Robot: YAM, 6 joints.
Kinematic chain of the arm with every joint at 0, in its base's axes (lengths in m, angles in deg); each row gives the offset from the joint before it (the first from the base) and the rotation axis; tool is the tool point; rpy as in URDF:
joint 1: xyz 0 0 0.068 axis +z
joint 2: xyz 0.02 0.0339 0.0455 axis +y
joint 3: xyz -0.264 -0.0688 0 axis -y
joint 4: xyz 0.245 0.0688 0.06 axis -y
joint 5: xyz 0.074 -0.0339 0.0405 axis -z
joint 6: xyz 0.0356 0 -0.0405 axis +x
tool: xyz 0 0 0 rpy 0 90 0
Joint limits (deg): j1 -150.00..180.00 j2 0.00..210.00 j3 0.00..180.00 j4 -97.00..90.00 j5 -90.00..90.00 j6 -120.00..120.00
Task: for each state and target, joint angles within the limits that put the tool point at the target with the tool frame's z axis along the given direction. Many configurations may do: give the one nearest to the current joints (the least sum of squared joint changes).
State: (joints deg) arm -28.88 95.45 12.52 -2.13 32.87 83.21
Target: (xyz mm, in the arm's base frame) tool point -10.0 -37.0 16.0 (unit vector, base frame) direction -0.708 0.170 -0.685
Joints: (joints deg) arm -70.54 115.76 0.10 -4.38 37.67 83.21
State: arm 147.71 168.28 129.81 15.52 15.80 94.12
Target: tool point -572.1 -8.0 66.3 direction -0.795 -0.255 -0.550
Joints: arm 179.89 152.63 113.81 4.13 -14.87 94.12
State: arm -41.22 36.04 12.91 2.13 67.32 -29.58
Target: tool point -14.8 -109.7 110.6 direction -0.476 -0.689 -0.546
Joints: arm -88.55 24.42 0.12 -14.60 29.56 -29.58
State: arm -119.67 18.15 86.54 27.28 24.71 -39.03
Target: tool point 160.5 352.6 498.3 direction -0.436 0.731 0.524
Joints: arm -118.33 16.21 113.38 32.63 46.97 -39.03
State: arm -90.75 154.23 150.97 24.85 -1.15 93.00
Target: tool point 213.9 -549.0 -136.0 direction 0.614 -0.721 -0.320
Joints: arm -69.85 199.31 155.66 23.85 -19.16 93.00
